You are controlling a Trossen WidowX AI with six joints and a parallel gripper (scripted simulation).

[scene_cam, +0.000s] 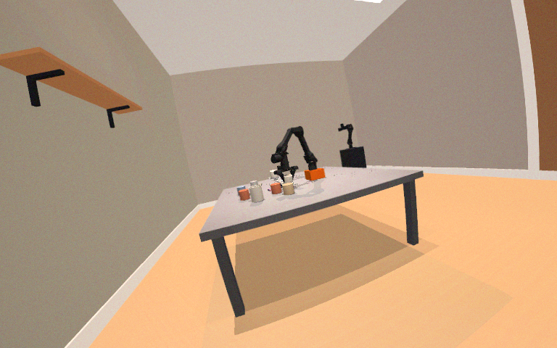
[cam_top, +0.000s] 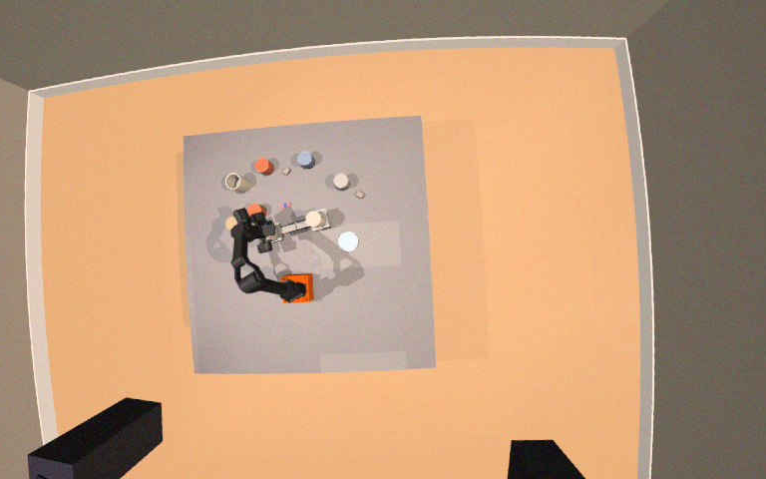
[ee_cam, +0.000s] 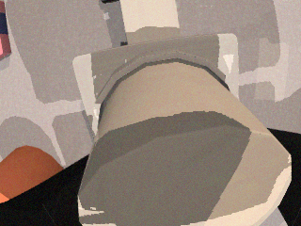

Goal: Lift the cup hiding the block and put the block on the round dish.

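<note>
Now: the pale grey block 10 mm below my gripper tip. Round my gripper tip: blue eraser: 150 mm ahead, 60 mm to the right, 50 mm below; balance beam: 130 mm to the right, 40 mm ahead, 10 mm below; tan cup: 200 mm to the left, 30 mm ahead, 10 mm below.
</note>
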